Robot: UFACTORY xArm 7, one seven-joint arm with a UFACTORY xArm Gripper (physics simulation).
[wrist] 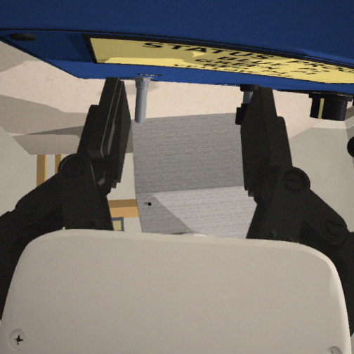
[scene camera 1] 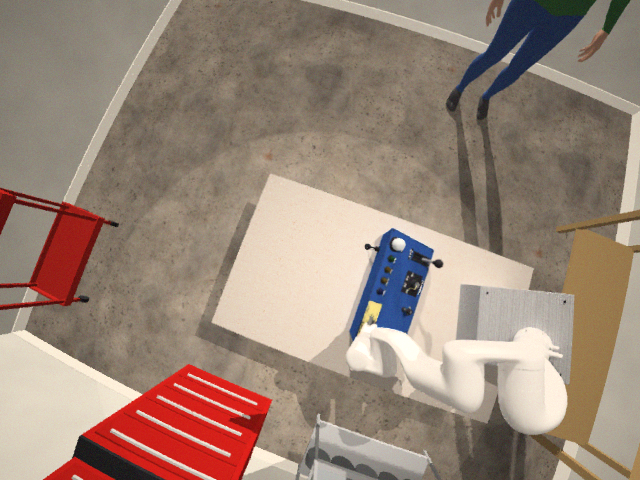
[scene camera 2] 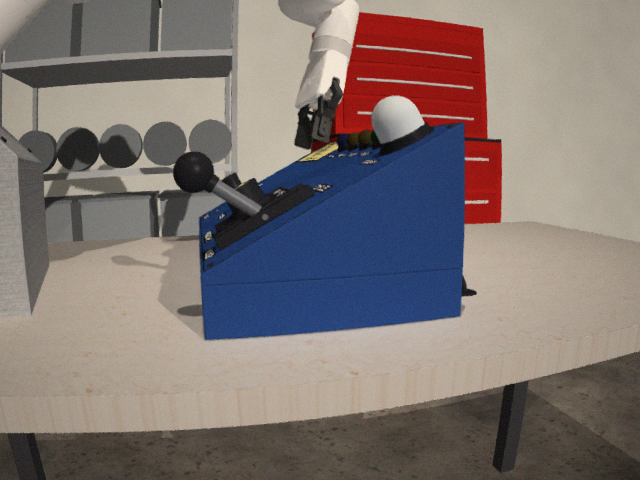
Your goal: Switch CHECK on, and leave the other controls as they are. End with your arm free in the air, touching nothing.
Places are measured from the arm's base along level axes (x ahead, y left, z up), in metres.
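Where they show: gripper, between the fingertips: (scene camera 2: 310,144).
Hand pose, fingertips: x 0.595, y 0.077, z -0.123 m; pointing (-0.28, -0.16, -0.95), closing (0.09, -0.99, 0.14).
Note:
After its pixels a point has its place.
The blue control box (scene camera 1: 395,310) {x 0.492, y -0.011, z -0.193 m} (scene camera 2: 336,248) {x 0.459, y -0.336, z -0.232 m} (wrist: 200,17) stands on the table. In the wrist view, a thin metal toggle lever (wrist: 141,100) shows close to the left finger, and a black-capped control (wrist: 243,107) shows beside the right finger. A black knob with a yellow line (wrist: 329,106) is farther right. No CHECK label is readable, so I cannot tell which control is CHECK. My gripper (scene camera 2: 312,140) {x 0.595, y 0.077, z -0.123 m} (wrist: 187,102) is open and empty, above the yellow label's end of the box. Scene camera 1 mostly hides its fingers under the arm.
The box also carries a white dome (scene camera 1: 398,244) {x 0.558, y -0.284, z -0.090 m} (scene camera 2: 397,119) {x 0.537, y -0.311, z -0.115 m}, a black-ball lever (scene camera 1: 437,263) {x 0.361, y -0.247, z -0.148 m} (scene camera 2: 193,172) {x 0.346, y -0.269, z -0.163 m} and a yellow label (scene camera 1: 371,312) {x 0.606, y 0.011, z -0.134 m} (scene camera 2: 319,152) {x 0.604, y 0.059, z -0.138 m} (wrist: 220,59). A grey metal block (scene camera 1: 524,310) {x 0.035, y -0.121, z -0.023 m} (scene camera 2: 25,232) {x 0.159, y -0.159, z -0.220 m} stands under the arm's base on the table (scene camera 1: 279,258) {x 1.063, y -0.131, z -0.308 m} (scene camera 2: 330,361) {x 0.426, y -0.400, z -0.308 m}.

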